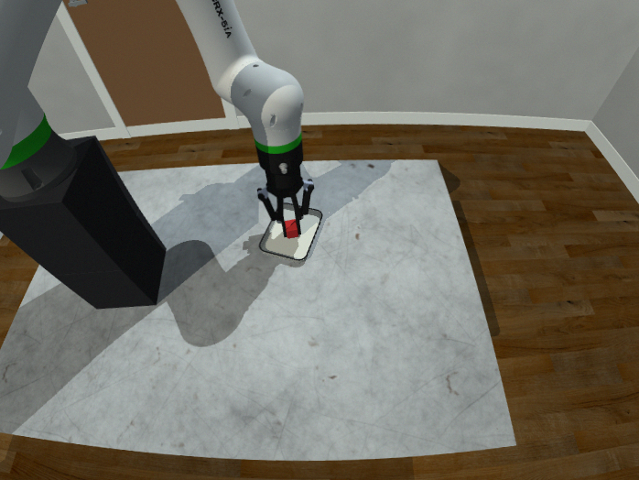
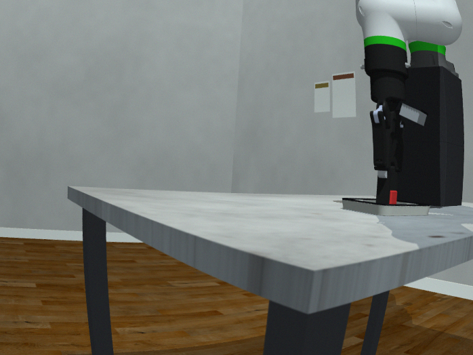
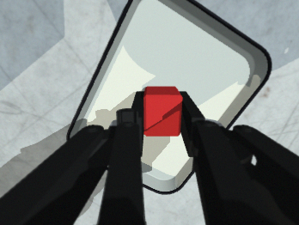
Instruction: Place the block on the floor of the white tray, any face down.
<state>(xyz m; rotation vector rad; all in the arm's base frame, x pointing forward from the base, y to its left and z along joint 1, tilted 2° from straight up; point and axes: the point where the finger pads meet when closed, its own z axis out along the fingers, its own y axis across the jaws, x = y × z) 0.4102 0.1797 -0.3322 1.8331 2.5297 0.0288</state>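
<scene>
Now: hand 2 cm above the red block. Also, from my hand: white tray 3 cm below.
</scene>
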